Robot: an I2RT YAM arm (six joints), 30 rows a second.
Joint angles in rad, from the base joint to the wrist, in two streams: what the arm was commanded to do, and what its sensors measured. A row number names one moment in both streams.
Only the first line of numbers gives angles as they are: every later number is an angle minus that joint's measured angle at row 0.
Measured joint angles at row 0:
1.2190, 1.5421, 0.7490, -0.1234, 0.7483, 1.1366
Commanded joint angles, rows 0 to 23:
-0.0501, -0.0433, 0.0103, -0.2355, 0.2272, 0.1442
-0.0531, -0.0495, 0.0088, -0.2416, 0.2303, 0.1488
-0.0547, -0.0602, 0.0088, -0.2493, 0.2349, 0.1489
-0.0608, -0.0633, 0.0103, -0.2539, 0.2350, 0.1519
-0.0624, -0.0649, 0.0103, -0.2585, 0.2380, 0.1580
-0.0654, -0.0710, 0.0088, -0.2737, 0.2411, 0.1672
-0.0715, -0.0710, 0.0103, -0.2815, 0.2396, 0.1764
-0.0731, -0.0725, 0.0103, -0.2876, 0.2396, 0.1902
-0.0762, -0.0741, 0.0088, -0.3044, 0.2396, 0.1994
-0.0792, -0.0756, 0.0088, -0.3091, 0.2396, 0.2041
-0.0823, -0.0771, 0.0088, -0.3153, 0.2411, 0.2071
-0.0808, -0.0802, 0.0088, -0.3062, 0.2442, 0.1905
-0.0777, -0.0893, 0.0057, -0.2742, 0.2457, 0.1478
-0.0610, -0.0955, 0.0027, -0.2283, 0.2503, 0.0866
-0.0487, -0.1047, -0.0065, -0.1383, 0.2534, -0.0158
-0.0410, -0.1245, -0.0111, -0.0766, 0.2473, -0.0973
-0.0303, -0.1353, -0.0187, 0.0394, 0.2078, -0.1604
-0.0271, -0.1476, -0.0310, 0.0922, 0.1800, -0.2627
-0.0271, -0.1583, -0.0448, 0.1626, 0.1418, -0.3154
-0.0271, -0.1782, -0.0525, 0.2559, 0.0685, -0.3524
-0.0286, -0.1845, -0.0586, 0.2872, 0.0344, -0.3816
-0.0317, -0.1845, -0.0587, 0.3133, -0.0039, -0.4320
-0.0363, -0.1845, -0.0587, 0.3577, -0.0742, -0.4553
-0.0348, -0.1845, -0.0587, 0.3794, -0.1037, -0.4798
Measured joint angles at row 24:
-0.0038, -0.1633, -0.0477, 0.1759, -0.0588, -0.2972
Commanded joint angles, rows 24 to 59:
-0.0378, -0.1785, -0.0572, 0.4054, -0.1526, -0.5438
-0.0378, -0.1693, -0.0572, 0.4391, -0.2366, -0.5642
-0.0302, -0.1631, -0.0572, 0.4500, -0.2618, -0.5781
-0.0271, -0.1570, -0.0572, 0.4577, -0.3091, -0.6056
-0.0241, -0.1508, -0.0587, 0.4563, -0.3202, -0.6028
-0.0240, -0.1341, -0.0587, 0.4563, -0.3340, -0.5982
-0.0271, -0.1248, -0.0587, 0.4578, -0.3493, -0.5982
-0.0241, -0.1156, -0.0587, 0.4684, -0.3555, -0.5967
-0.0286, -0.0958, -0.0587, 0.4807, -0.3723, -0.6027
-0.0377, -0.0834, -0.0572, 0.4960, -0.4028, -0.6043
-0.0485, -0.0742, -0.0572, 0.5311, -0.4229, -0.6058
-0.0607, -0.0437, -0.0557, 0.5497, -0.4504, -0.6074
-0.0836, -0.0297, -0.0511, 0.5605, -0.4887, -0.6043
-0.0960, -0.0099, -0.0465, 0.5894, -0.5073, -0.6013
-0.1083, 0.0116, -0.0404, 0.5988, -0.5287, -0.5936
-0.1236, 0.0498, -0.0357, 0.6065, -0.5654, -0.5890
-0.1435, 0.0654, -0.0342, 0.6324, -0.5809, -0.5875
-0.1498, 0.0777, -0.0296, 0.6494, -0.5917, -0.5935
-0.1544, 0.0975, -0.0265, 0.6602, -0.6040, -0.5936
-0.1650, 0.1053, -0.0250, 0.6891, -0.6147, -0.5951
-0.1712, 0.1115, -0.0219, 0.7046, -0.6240, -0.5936
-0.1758, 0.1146, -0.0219, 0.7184, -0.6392, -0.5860
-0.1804, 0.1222, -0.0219, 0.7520, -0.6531, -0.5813
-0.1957, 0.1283, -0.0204, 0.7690, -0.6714, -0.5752
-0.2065, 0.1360, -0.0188, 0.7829, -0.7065, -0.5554
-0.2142, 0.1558, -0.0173, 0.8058, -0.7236, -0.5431
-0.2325, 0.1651, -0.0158, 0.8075, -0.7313, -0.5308
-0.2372, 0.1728, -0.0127, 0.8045, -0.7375, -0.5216
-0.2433, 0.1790, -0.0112, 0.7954, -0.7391, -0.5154
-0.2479, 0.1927, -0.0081, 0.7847, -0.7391, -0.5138
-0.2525, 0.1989, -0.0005, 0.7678, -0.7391, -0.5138
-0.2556, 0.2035, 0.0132, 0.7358, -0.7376, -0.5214
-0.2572, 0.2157, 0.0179, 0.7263, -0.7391, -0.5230
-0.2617, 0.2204, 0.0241, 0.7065, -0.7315, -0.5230
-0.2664, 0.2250, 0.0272, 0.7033, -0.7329, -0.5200
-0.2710, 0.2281, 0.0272, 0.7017, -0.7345, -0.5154
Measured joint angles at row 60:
-0.2586, 0.2072, -0.0160, 0.7122, -0.7161, -0.5272
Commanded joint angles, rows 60 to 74:
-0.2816, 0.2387, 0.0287, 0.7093, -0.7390, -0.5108
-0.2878, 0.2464, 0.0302, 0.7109, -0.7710, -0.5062
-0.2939, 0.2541, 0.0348, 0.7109, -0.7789, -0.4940
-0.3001, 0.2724, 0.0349, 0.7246, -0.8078, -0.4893
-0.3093, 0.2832, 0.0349, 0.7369, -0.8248, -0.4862
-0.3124, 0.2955, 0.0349, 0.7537, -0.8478, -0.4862
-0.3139, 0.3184, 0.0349, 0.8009, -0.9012, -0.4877
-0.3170, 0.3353, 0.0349, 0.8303, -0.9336, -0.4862
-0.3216, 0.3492, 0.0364, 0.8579, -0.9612, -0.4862
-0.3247, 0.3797, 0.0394, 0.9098, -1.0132, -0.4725
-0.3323, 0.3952, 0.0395, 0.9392, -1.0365, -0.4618
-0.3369, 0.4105, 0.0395, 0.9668, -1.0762, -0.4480
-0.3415, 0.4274, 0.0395, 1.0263, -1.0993, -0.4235
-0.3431, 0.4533, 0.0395, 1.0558, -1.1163, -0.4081
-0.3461, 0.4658, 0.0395, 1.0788, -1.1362, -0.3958
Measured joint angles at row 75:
-0.3376, 0.3952, 0.0202, 0.9033, -0.9839, -0.4616
